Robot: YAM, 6 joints.
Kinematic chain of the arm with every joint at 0, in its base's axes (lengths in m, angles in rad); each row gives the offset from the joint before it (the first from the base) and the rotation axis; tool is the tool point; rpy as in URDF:
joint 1: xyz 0 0 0.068 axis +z
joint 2: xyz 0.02 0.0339 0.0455 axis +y
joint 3: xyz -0.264 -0.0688 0 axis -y
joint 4: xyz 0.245 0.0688 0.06 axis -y
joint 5: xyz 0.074 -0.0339 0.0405 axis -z
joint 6: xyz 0.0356 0 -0.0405 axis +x
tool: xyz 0 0 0 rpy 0 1.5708 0
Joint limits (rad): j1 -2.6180..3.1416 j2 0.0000..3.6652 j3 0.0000..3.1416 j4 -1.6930..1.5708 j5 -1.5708..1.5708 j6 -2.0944..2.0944
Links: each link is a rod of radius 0.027 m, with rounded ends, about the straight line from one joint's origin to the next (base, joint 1, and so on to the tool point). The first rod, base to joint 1, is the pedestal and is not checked.
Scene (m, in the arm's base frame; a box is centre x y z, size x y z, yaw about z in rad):
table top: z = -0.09
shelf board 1: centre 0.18 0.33 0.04 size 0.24 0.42 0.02 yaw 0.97
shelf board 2: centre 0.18 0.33 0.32 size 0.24 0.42 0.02 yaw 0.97
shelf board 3: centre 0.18 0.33 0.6 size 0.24 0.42 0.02 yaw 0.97
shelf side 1: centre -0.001 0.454 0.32 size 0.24 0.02 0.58 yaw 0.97
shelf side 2: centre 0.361 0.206 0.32 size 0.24 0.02 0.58 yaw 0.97
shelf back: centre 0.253 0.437 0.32 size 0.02 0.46 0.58 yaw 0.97
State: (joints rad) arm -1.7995 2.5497 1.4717 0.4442 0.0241 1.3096
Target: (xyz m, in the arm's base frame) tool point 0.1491 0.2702 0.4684
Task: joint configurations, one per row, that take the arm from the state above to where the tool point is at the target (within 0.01 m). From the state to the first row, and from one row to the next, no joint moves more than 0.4 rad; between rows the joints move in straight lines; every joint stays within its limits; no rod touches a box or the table.
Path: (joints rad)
1: -1.7907 2.2010 1.4093 0.4579 -0.1142 1.3096
2: -1.7820 1.8523 1.3468 0.4715 -0.2525 1.3096
3: -1.7732 1.5036 1.2844 0.4852 -0.3908 1.3096
4: -1.7644 1.1549 1.2220 0.4989 -0.5291 1.3096
5: -1.7557 0.8063 1.1596 0.5125 -0.6674 1.3096
6: -1.7469 0.4576 1.0971 0.5262 -0.8057 1.3096
7: -1.7382 0.1089 1.0347 0.5399 -0.9440 1.3096
8: -1.3429 0.2874 1.0749 0.5338 -0.8575 1.3096
9: -0.9477 0.4660 1.1151 0.5277 -0.7710 1.3096
10: -0.5525 0.6445 1.1554 0.5217 -0.6844 1.3096
11: -0.1573 0.8230 1.1956 0.5156 -0.5979 1.3096
12: 0.2379 1.0016 1.2358 0.5095 -0.5113 1.3096
13: 0.6331 1.1801 1.2760 0.5035 -0.4248 1.3096
14: 1.0283 1.3587 1.3162 0.4974 -0.3383 1.3096

